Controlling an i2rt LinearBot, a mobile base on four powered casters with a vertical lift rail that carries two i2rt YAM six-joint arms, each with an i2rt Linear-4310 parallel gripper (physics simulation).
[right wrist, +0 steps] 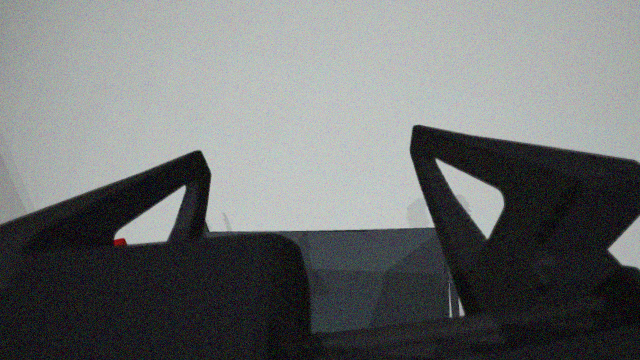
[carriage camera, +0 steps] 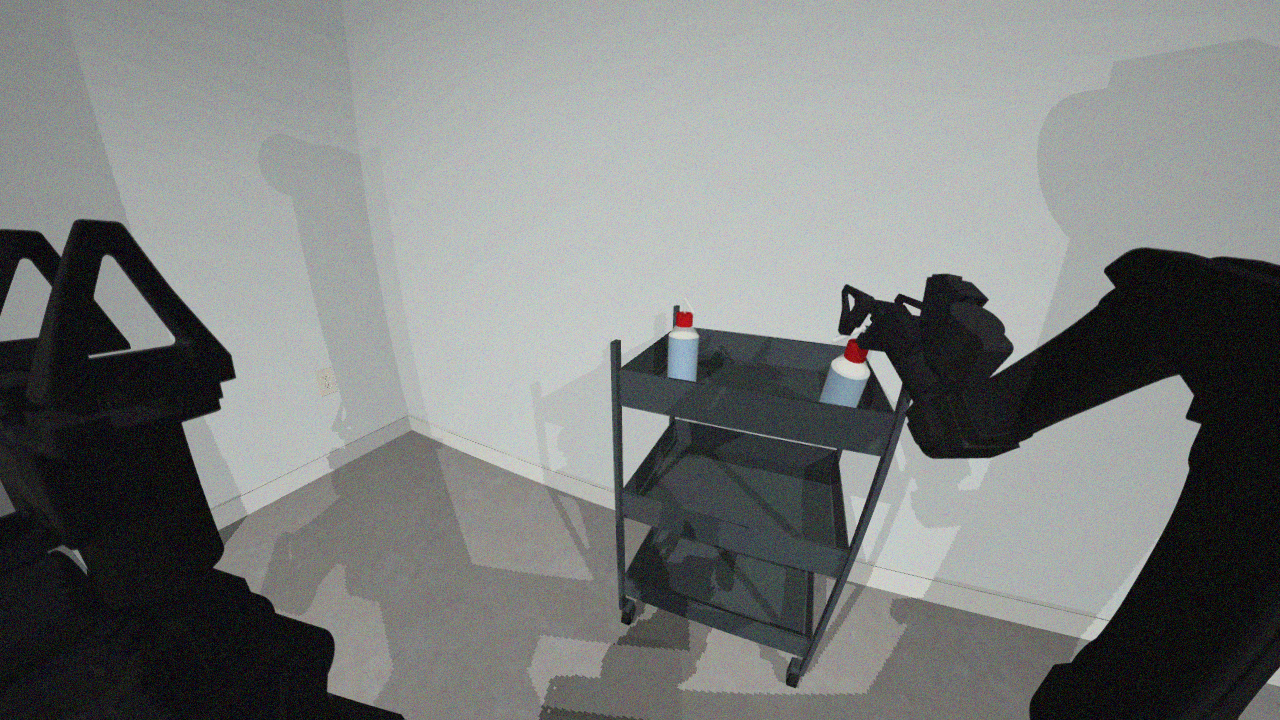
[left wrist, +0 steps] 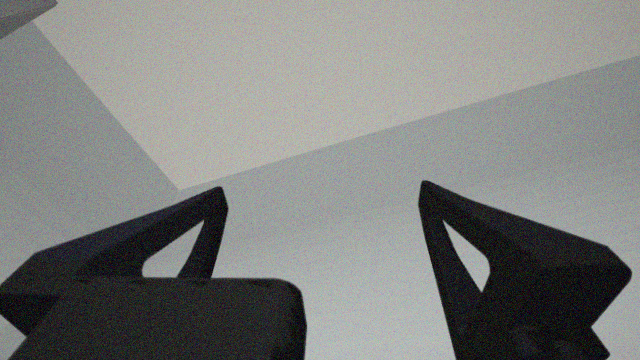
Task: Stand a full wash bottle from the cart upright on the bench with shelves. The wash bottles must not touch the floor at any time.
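Places are measured from the left arm's base along level axes (x left, y down, z back), in centimetres.
Pixels of known places: left gripper, fingertip midpoint: [carriage camera: 54,225] [left wrist: 320,194]; right gripper, fingertip midpoint: [right wrist: 307,149] [carriage camera: 871,292].
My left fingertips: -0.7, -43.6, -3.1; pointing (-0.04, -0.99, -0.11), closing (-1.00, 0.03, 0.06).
Observation:
Ahead of a thing's pixels: the offset from my left fingertips to its top centre, as dx, dy, dz. "*": to the spot under its first point.
The cart [carriage camera: 751,402] [right wrist: 350,250] stands right of centre in the carriage view. A wash bottle @(-32.6, +14.0, -56.7) [carriage camera: 682,356] with pale blue liquid and a red cap stands upright at the left of its top tray. A second blue-filled bottle @(-57.1, +13.9, -41.4) [carriage camera: 844,386] at the tray's right end leans, its red cap toward the right. My right gripper [carriage camera: 870,308] [right wrist: 307,149] is open, with its fingers above and close beside that cap; contact cannot be told. A bit of red cap @(-32.3, +17.0, -57.6) [right wrist: 120,242] shows through the right wrist view's left finger. My left gripper [carriage camera: 59,231] [left wrist: 320,194] is open and empty, raised at far left. The bench does not show.
The cart has two lower shelves [carriage camera: 689,523] and casters, with a wall [carriage camera: 716,161] close behind it. A wall corner and a socket @(+116.0, +52.0, -100.6) [carriage camera: 327,381] are at left. My right arm [carriage camera: 1100,358] reaches in from the right, beside the cart's right post @(* -61.9, +44.7, -31.7) [carriage camera: 863,528].

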